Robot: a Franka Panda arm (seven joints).
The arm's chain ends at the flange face. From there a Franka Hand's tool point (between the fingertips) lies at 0.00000 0.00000 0.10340 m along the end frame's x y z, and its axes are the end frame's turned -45 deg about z.
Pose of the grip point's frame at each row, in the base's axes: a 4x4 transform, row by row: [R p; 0 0 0 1], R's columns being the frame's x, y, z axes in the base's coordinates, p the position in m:
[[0.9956, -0.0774, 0.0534, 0.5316], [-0.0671, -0.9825, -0.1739, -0.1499], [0.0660, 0.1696, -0.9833, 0.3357], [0, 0, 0, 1]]
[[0.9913, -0.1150, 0.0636, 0.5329], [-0.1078, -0.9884, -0.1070, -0.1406], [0.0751, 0.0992, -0.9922, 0.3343], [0, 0, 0, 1]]
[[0.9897, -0.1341, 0.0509, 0.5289], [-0.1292, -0.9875, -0.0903, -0.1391], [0.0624, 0.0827, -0.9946, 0.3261], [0, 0, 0, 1]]
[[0.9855, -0.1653, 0.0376, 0.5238], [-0.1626, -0.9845, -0.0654, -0.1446], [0.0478, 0.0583, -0.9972, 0.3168], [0, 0, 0, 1]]
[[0.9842, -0.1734, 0.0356, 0.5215], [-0.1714, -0.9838, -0.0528, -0.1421], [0.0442, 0.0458, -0.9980, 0.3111], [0, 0, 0, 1]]
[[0.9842, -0.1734, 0.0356, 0.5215], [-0.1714, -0.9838, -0.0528, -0.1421], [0.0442, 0.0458, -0.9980, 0.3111], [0, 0, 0, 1]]
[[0.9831, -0.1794, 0.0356, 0.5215], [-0.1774, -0.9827, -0.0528, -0.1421], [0.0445, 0.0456, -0.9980, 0.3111], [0, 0, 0, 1]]
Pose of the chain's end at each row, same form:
[[0.6493, -0.7587, 0.0534, 0.5261], [-0.7422, -0.6473, -0.1739, -0.1319], [0.1666, 0.0733, -0.9833, 0.4374], [0, 0, 0, 1]]
[[0.6196, -0.7823, 0.0636, 0.5263], [-0.7751, -0.6227, -0.1070, -0.1295], [0.1232, 0.0170, -0.9922, 0.4369], [0, 0, 0, 1]]
[[0.6050, -0.7946, 0.0509, 0.5236], [-0.7896, -0.6069, -0.0903, -0.1298], [0.1026, 0.0144, -0.9946, 0.4289], [0, 0, 0, 1]]
[[0.5800, -0.8137, 0.0376, 0.5199], [-0.8111, -0.5812, -0.0654, -0.1378], [0.0750, 0.0074, -0.9972, 0.4199], [0, 0, 0, 1]]
[[0.5733, -0.8185, 0.0356, 0.5178], [-0.8168, -0.5745, -0.0528, -0.1366], [0.0636, 0.0011, -0.9980, 0.4143], [0, 0, 0, 1]]
[[0.5733, -0.8185, 0.0356, 0.5178], [-0.8168, -0.5745, -0.0528, -0.1366], [0.0636, 0.0011, -0.9980, 0.4143], [0, 0, 0, 1]]
[[0.5683, -0.8220, 0.0356, 0.5178], [-0.8203, -0.5694, -0.0528, -0.1366], [0.0637, 0.0008, -0.9980, 0.4143], [0, 0, 0, 1]]

